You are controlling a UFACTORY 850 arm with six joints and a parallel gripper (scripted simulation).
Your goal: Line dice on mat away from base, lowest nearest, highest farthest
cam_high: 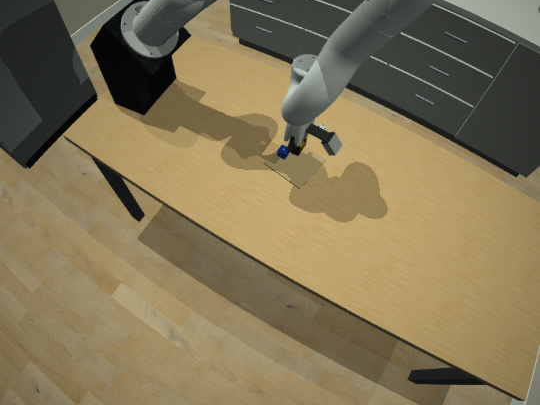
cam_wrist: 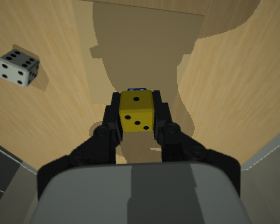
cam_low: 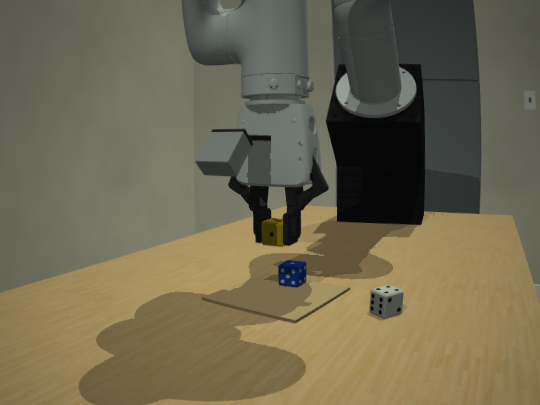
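My gripper is now 9 cm above the tan mat. From my hand the other things lie so: white die 15 cm to the left, 8 cm below, 2 cm ahead; then blue die 7 cm below, 4 cm behind; then yellow die 1 cm below.
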